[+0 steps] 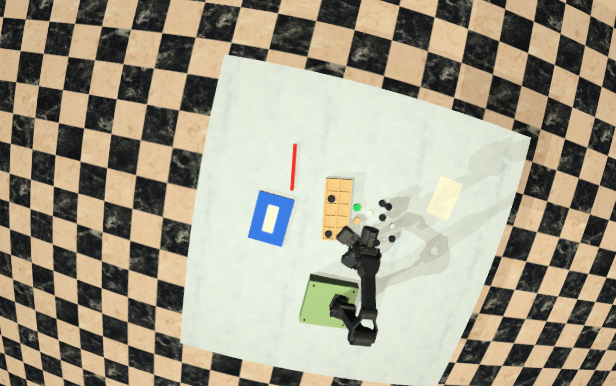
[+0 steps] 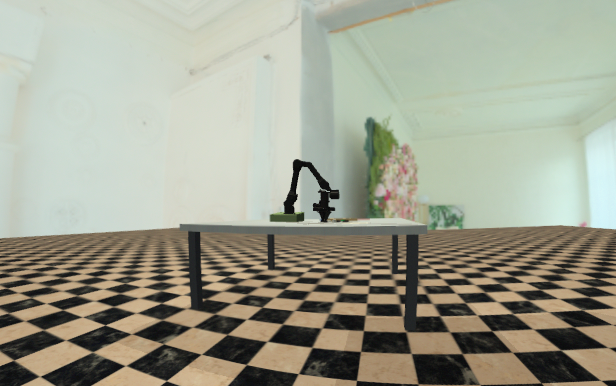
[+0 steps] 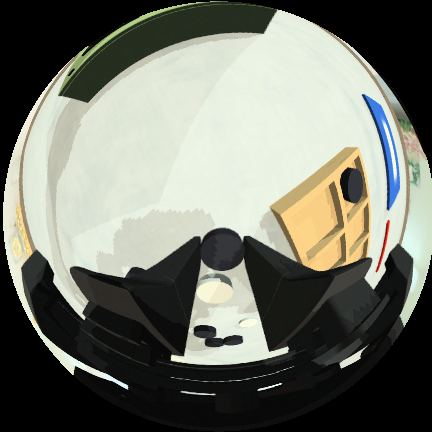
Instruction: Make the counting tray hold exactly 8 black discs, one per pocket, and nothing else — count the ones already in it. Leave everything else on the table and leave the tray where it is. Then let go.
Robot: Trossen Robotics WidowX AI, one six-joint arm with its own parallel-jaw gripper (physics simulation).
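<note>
The tan counting tray holds two black discs, one in an upper-left pocket and one in the lower-left corner pocket, as seen from above. My gripper is low at the table, beside the tray's near end, shut on a black disc between its fingertips. Loose black discs lie right of the tray, among them a close pair, one below them and one nearer the arm. Another is partly hidden by a finger.
A cream disc lies just beyond the held disc. A green disc, a tan disc and small white pieces lie beside the tray. Also present: blue board, red bar, paper, green base.
</note>
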